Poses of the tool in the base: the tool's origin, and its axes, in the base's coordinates. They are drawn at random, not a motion.
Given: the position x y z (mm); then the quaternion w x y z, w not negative.
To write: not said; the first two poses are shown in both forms.
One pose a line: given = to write
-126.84, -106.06, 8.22, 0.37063, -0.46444, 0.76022, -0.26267 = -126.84, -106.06, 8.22, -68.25, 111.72, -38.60
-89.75, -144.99, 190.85, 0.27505, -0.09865, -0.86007, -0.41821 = -89.75, -144.99, 190.85, -15.19, -132.46, -64.41
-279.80, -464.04, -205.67, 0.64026, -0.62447, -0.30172, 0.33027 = -279.80, -464.04, -205.67, -81.60, -39.43, 43.16
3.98, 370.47, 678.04, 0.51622, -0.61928, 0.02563, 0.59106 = 3.98, 370.47, 678.04, -85.21, 3.53, 81.33
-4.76, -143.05, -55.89, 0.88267, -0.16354, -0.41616, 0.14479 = -4.76, -143.05, -55.89, -19.51, -49.65, 17.27
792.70, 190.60, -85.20, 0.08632, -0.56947, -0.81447, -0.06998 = 792.70, 190.60, -85.20, -97.23, -139.06, -11.95
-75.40, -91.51, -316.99, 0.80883, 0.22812, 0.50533, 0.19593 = -75.40, -91.51, -316.99, 27.95, 61.90, 24.00
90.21, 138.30, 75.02, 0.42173, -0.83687, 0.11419, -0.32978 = 90.21, 138.30, 75.02, -120.09, 16.39, -47.32
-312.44, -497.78, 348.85, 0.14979, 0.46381, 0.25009, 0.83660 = -312.44, -497.78, 348.85, 76.36, 41.17, 137.73
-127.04, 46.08, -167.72, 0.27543, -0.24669, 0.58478, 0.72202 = -127.04, 46.08, -167.72, -37.99, 90.04, 111.18
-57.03, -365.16, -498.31, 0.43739, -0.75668, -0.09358, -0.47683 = -57.03, -365.16, -498.31, -107.81, -13.33, -67.94
